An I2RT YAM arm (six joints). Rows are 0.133 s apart.
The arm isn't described. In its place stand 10 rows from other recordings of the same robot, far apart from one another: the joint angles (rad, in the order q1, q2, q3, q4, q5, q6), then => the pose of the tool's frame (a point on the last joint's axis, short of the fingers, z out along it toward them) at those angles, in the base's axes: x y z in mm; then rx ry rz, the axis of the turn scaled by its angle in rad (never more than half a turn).
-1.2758 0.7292 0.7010 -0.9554 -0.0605 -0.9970 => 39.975, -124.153, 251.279, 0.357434, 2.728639, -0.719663
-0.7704 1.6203 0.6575 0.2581 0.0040 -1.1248 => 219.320, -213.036, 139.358, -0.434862, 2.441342, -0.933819
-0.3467 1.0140 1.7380 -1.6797 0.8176 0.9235 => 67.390, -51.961, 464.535, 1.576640, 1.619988, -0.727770
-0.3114 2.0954 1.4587 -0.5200 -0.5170 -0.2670 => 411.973, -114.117, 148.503, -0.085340, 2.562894, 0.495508
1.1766 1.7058 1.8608 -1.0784 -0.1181 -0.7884 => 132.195, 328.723, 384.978, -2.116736, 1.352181, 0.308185
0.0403 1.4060 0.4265 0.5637 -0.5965 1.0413 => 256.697, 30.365, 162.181, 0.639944, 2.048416, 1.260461
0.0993 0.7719 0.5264 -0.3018 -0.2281 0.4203 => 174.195, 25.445, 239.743, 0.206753, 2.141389, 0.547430
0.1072 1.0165 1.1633 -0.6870 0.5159 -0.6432 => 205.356, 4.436, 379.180, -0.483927, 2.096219, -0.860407
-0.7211 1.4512 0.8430 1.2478 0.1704 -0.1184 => 229.879, -210.105, 349.975, 0.440961, 0.868685, -0.853908
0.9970 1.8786 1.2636 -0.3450 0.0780 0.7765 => 218.105, 332.338, 183.051, -0.257956, 2.625137, 0.579414
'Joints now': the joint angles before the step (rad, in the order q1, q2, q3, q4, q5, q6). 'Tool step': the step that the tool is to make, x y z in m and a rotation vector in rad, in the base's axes. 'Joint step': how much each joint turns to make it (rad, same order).
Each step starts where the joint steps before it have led.
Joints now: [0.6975, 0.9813, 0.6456, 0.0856, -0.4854, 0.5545]
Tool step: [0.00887, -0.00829, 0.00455, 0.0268, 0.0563, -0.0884]
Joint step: [-0.0496, 0.0004, 0.0165, -0.0107, 0.0240, 0.0717]
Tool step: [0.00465, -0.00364, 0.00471, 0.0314, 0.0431, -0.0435]
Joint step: [-0.0240, 0.0027, 0.0156, -0.0023, 0.0069, 0.0602]
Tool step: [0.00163, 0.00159, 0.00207, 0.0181, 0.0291, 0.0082]
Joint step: [-0.0007, 0.0110, 0.0122, 0.0002, -0.0160, 0.0321]
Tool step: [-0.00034, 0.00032, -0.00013, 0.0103, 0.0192, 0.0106]
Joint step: [-0.0001, 0.0008, 0.0000, -0.0002, -0.0149, 0.0187]
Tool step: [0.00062, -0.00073, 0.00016, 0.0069, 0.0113, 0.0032]
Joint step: [-0.0057, 0.0008, 0.0008, 0.0001, -0.0115, 0.0111]
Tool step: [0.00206, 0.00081, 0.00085, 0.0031, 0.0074, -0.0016]
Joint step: [-0.0026, 0.0099, 0.0080, 0.0012, -0.0026, 0.0073]
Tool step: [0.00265, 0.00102, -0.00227, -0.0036, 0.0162, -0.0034]
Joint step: [-0.0031, 0.0145, 0.0022, 0.0003, -0.0012, 0.0071]
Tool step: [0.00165, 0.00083, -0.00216, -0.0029, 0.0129, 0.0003]
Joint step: [-0.0015, 0.0103, 0.0000, 0.0005, -0.0030, 0.0050]
